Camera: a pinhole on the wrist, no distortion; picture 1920 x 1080 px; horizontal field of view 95.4 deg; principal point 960.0 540.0 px. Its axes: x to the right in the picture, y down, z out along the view. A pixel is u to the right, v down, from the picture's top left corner.
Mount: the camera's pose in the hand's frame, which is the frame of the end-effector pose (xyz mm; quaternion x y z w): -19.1 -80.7 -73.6 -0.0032 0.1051 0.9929 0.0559
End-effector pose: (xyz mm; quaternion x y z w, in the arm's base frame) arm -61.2 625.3 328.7 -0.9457 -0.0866 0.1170 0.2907
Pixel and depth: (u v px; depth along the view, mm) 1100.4 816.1 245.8
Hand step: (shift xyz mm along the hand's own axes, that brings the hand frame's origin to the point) -65.7 -100.4 182.2
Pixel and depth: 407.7 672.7 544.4
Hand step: 316.6 -85.2 482.2
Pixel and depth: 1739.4 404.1 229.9
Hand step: -217.7 24.7 140.1
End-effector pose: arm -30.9 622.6 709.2 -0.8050 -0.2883 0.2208 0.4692
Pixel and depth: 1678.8 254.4 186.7
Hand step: -163.9 34.6 93.5
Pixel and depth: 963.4 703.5 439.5
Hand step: -27.6 -68.6 373.3
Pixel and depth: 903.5 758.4 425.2
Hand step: -1.3 -98.1 364.8
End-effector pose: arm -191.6 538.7 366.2 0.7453 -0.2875 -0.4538 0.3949
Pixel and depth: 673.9 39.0 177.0
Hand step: 50.8 48.5 79.4
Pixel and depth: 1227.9 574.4 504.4
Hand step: -172.3 22.5 421.0
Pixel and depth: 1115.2 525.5 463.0
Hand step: -97.5 32.6 376.1
